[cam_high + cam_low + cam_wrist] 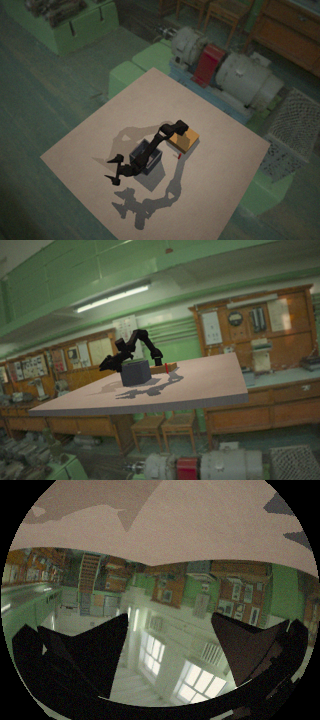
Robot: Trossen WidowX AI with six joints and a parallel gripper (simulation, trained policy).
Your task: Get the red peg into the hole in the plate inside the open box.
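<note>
The red peg lies 38 cm behind my gripper tip, 35 cm to the left of it and 13 cm below it. The rest, counted from my gripper tip: light grey plate (24 cm behind, 15 cm to the left, 12 cm below).
</note>
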